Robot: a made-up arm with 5 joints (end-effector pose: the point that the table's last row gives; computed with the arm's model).
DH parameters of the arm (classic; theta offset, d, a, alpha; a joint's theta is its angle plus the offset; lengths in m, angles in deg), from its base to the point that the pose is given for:
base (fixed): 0 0 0.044 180
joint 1: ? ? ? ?
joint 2: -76.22 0 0.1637 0
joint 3: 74.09 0 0.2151 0
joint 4: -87.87 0.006 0 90
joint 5: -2.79 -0.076 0 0
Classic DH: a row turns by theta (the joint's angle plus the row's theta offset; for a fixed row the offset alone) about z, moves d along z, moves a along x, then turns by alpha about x.
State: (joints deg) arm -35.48 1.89 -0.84 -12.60 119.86
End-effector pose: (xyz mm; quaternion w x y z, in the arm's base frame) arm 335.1 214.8 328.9 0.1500 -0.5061 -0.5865 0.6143
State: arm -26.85 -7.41 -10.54 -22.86 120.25
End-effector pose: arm 314.0 143.4 438.2 0.1275 -0.6464 -0.6395 0.3962
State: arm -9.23 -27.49 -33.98 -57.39 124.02
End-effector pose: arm 90.6 13.6 570.3 0.1044 0.8029 0.5416 0.2263
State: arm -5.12 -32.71 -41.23 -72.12 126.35
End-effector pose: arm 7.2 2.7 558.1 0.2035 0.7584 0.4517 0.4236
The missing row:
joint 1: 0 -0.152 0.028 90
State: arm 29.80 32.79 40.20 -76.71 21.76
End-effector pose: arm 301.5 -140.5 66.3 0.6807 -0.3013 -0.6646 -0.0645
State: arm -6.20 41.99 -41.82 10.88 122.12
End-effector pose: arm 493.6 54.9 236.9 0.3533 -0.5305 -0.3503 0.6863
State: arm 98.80 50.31 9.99 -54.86 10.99
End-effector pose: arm -5.8 -361.0 33.6 0.5204 -0.5408 -0.4002 -0.5259
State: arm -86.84 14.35 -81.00 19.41 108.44
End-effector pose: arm 50.9 234.6 552.7 0.0397 0.1522 0.9187 -0.3624
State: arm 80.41 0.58 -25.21 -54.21 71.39
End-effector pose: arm 95.8 -270.5 482.0 0.0967 -0.9591 -0.2659 -0.0100
